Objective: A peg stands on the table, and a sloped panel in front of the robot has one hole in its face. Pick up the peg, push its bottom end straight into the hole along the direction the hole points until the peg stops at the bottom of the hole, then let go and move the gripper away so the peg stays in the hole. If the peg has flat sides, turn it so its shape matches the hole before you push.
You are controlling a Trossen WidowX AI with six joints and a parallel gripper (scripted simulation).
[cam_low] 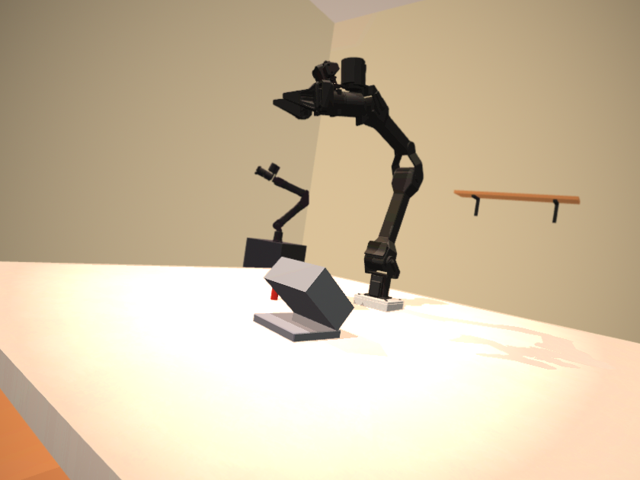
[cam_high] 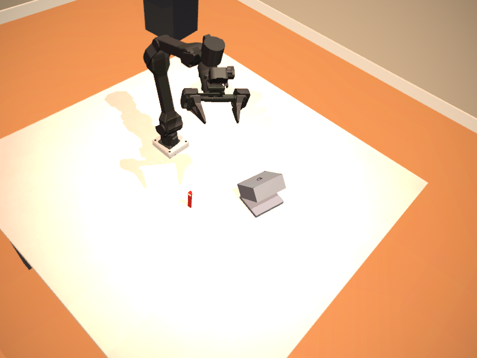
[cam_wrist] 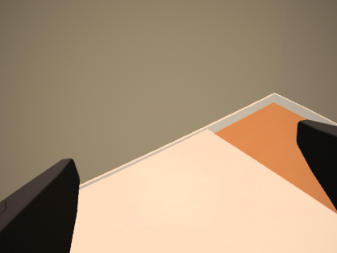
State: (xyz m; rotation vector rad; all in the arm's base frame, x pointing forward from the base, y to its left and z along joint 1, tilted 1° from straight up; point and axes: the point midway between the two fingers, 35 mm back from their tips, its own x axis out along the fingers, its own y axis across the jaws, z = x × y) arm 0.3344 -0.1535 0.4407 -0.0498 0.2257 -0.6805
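My gripper tip is 10 cm past the red peg and 41 cm above it. Also, from my gripper tip: grey base plate (9 cm ahead, 19 cm to the left, 46 cm below); then grey sloped panel (7 cm ahead, 19 cm to the left, 40 cm below).
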